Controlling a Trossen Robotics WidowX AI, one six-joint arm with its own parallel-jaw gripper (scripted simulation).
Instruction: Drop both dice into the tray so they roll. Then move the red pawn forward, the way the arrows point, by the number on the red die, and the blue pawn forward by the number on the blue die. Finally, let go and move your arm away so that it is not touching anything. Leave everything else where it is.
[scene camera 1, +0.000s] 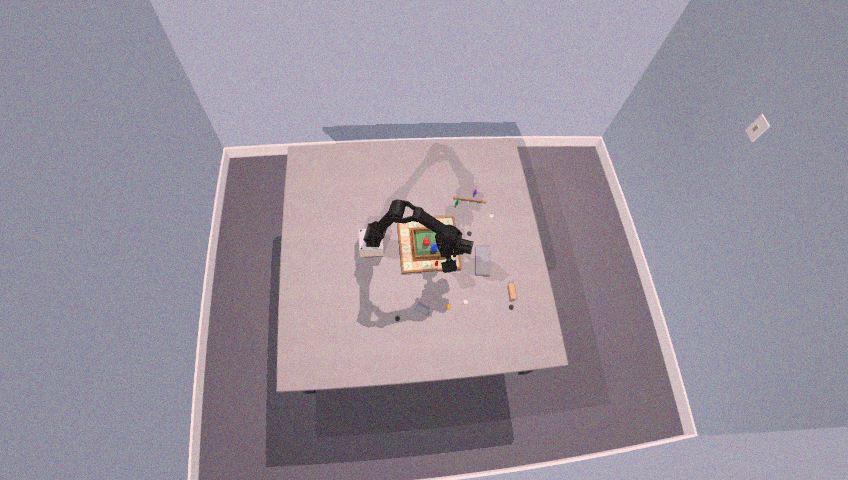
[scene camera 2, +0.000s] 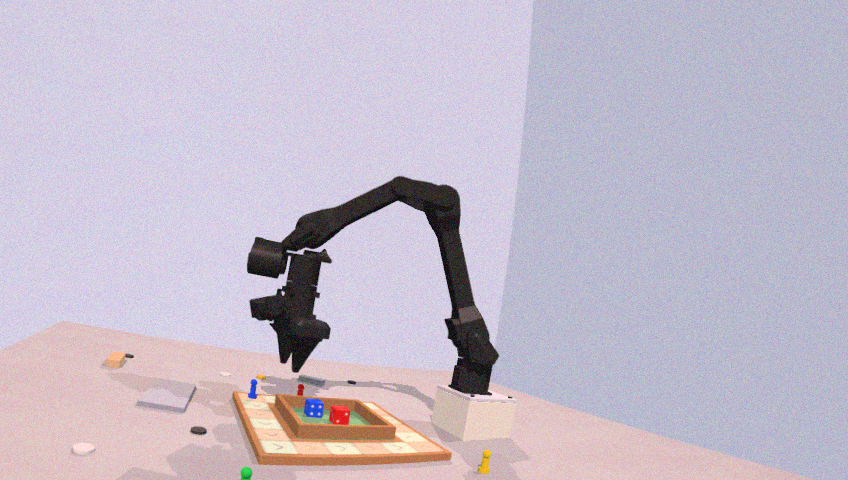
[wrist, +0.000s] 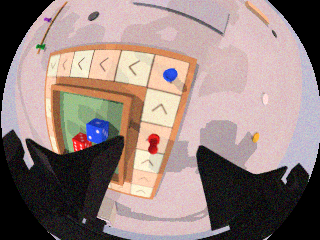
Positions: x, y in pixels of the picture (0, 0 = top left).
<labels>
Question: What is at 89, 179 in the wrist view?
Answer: My gripper.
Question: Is my gripper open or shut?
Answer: Open.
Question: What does my gripper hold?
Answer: Nothing.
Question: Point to my gripper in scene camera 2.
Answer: At 288, 367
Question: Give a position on a grey slab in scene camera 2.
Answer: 163, 394
</labels>
